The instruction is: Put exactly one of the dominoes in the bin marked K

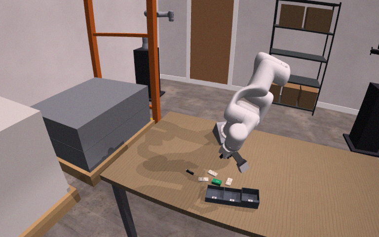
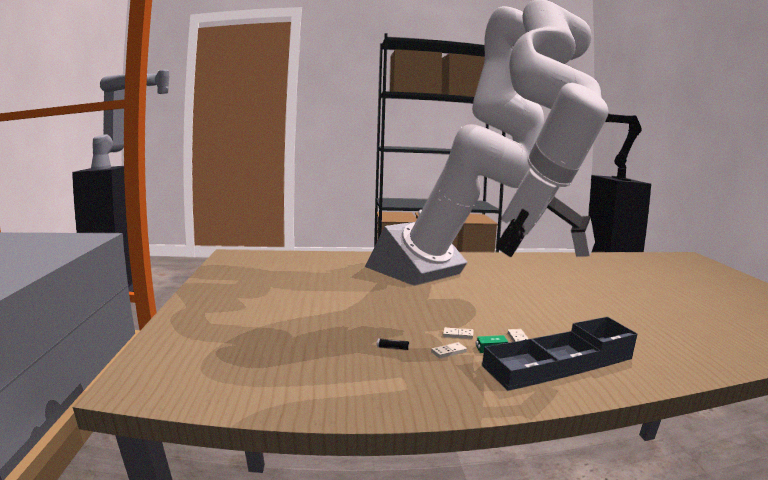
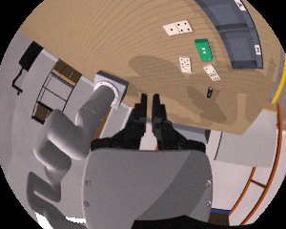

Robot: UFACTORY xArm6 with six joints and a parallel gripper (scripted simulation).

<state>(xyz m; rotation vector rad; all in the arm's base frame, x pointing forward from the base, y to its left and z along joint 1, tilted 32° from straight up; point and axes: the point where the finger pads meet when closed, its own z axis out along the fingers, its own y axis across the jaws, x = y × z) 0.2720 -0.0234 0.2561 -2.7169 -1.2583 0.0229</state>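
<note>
Now: hand 160 mm above the green block, 50 mm short of it and 40 mm to the left of it. The rest, counted from my hand: black cylinder 190 mm to the right, 160 mm below, 20 mm ahead.
</note>
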